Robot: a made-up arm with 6 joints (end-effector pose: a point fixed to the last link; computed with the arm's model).
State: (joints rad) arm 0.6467 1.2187 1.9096 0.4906 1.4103 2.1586
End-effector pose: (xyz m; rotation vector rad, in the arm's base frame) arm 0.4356 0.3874 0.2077 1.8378 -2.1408 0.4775
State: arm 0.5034 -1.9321 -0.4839 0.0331 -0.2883 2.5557
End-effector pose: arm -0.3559 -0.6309 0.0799 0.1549 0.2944 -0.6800
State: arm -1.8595 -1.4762 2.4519 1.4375 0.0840 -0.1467
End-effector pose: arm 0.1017 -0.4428 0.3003 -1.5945 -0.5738 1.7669
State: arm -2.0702 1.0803 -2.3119 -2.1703 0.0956 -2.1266
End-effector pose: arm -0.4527 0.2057 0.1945 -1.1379 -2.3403 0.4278
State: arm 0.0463 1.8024 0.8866 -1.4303 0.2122 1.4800
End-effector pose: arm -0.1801 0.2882 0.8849 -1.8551 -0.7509 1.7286
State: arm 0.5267 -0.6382 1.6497 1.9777 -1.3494 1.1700
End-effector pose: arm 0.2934 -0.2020 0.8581 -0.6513 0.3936 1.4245
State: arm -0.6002 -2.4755 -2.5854 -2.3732 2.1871 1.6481
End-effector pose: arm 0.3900 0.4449 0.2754 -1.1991 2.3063 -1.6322
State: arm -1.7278 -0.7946 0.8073 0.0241 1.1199 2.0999
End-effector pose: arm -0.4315 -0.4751 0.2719 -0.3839 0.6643 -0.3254
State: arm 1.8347 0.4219 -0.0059 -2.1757 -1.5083 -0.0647
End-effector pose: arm -0.4253 0.0477 -0.1936 0.3672 -1.8811 -0.0667
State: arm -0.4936 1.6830 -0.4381 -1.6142 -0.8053 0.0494
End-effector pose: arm 0.0224 0.5592 0.1384 0.6987 -1.7915 -1.9254
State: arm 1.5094 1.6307 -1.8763 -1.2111 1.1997 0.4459
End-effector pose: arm -0.3628 -0.3278 -0.0152 -1.6692 -1.0234 -0.2702
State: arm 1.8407 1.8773 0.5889 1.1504 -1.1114 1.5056
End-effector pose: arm -0.0890 -0.3594 -0.7927 1.4070 2.2376 1.1659
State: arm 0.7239 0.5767 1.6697 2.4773 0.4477 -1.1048
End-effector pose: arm -0.2278 0.0118 0.3094 0.8573 -2.7171 -0.7620
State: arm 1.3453 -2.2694 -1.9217 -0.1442 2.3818 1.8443
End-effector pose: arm -0.2177 -0.0692 0.3538 -1.6711 0.1239 0.6769
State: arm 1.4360 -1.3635 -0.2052 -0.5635 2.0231 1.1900
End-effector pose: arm -0.0339 0.3283 0.2124 2.7553 -1.3928 -0.0126
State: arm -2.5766 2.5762 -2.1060 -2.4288 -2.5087 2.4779
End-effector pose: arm 0.0661 -0.2838 0.8078 -0.7010 0.7625 0.4450
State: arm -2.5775 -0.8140 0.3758 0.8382 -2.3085 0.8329
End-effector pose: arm -0.0076 0.5446 0.1515 -1.6742 1.4087 1.1719
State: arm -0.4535 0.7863 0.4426 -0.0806 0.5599 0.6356
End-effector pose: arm -0.3572 0.1227 0.6097 0.5125 1.3543 -1.0265
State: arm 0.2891 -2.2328 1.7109 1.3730 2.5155 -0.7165
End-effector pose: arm 0.2822 0.2721 0.3863 -2.6917 0.0553 -1.2813
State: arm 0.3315 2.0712 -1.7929 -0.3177 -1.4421 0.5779
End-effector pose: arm -0.1687 -0.5168 -0.1160 1.6502 2.4276 -0.5624
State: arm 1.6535 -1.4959 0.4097 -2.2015 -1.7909 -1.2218
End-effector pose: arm 0.2429 0.2737 0.4747 -0.6784 -0.0580 0.5953
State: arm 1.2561 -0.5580 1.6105 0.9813 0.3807 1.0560
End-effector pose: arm -0.2277 0.7062 0.2134 2.9431 -0.8414 0.0612
